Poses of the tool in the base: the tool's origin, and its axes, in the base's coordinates. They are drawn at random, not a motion.
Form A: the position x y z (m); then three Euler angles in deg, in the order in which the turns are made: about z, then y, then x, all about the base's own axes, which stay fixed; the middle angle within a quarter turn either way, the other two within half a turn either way.
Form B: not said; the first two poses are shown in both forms.
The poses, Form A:
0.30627, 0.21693, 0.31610, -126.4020, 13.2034, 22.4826
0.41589, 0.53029, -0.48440, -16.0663, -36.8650, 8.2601
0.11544, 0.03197, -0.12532, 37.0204, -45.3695, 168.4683
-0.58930, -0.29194, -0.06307, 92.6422, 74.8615, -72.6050
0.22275, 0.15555, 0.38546, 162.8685, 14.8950, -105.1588
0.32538, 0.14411, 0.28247, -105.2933, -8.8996, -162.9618
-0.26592, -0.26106, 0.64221, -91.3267, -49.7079, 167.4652
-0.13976, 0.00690, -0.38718, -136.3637, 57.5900, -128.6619
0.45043, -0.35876, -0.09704, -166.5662, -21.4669, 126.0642
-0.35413, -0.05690, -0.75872, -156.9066, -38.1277, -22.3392
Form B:
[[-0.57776, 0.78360, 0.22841], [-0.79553, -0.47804, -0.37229], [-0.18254, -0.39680, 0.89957]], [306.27, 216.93, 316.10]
[[0.76880, 0.22141, -0.59993], [-0.35670, 0.92712, -0.11494], [0.53076, 0.30236, 0.79175]], [415.89, 530.29, -484.40]
[[0.56092, -0.42299, -0.71165], [-0.70353, -0.69665, -0.14044], [-0.43636, 0.57945, -0.68835]], [115.44, 31.97, -125.32]
[[-0.01204, -0.26088, 0.96530], [0.34110, 0.90639, 0.24921], [-0.93995, 0.33227, 0.07807]], [-589.30, -291.94, -63.07]
[[-0.92352, -0.28467, 0.25705], [0.16007, 0.32298, 0.93277], [-0.34855, 0.90258, -0.25271]], [222.75, 155.55, 385.46]
[[-0.26058, 0.95298, -0.15470], [0.91030, 0.29591, 0.28948], [0.32165, -0.06539, -0.94460]], [325.38, 144.11, 282.47]
[[-0.01497, 0.64651, -0.76276], [0.97974, -0.14290, -0.14035], [-0.19974, -0.74940, -0.63127]], [-265.92, -261.06, 642.21]
[[-0.38790, 0.36986, 0.84423], [0.90821, -0.00278, 0.41851], [0.15714, 0.92908, -0.33484]], [-139.76, 6.90, -387.18]
[[-0.90517, 0.21621, -0.36596], [0.42450, 0.50386, -0.75228], [0.02175, -0.83629, -0.54785]], [450.43, -358.76, -97.04]
[[-0.72360, 0.30854, -0.61742], [-0.57866, -0.75878, 0.29899], [-0.37623, 0.57363, 0.72760]], [-354.13, -56.90, -758.72]

